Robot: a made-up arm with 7 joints.
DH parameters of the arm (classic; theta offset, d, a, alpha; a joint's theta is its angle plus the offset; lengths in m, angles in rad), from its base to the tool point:
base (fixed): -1.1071 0 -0.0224 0
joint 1: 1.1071 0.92 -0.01 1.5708
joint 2: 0 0.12 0.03 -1.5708
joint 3: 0 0.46 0.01 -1.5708
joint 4: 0 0.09 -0.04 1.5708
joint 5: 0 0.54 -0.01 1.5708
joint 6: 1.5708 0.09 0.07 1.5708
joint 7: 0 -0.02 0.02 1.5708
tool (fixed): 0 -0.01 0 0
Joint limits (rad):
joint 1: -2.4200..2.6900
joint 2: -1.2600..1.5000
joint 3: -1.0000..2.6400
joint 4: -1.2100..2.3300
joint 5: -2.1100..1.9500
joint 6: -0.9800..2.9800
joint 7: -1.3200..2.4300
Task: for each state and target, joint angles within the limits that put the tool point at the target. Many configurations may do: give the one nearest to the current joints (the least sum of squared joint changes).
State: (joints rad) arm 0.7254 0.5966 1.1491 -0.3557 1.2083 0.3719 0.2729
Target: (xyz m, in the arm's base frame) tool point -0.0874 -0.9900 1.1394
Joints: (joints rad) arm 0.9913 1.1049 0.9924 -0.8581 1.1479 0.4083 0.2664
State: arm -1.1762 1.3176 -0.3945 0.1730 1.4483 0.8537 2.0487
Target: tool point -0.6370 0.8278 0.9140
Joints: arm -0.9864 1.5000 -0.3319 -0.3070 1.3343 0.8539 2.0525
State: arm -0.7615 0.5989 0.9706 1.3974 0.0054 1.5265 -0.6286
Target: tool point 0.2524 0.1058 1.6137
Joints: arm -0.8563 0.4567 0.7864 1.6144 0.0893 1.5832 -0.6218
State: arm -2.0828 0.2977 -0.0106 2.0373 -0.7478 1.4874 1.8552
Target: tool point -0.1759 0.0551 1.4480
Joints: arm -2.4016 0.9778 -0.0624 2.3300 -0.3555 1.7958 1.9329
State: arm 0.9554 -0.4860 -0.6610 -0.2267 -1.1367 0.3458 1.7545
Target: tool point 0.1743 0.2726 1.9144
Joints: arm 0.8141 -0.3717 -0.5959 -0.0331 -1.0826 0.2986 1.7440
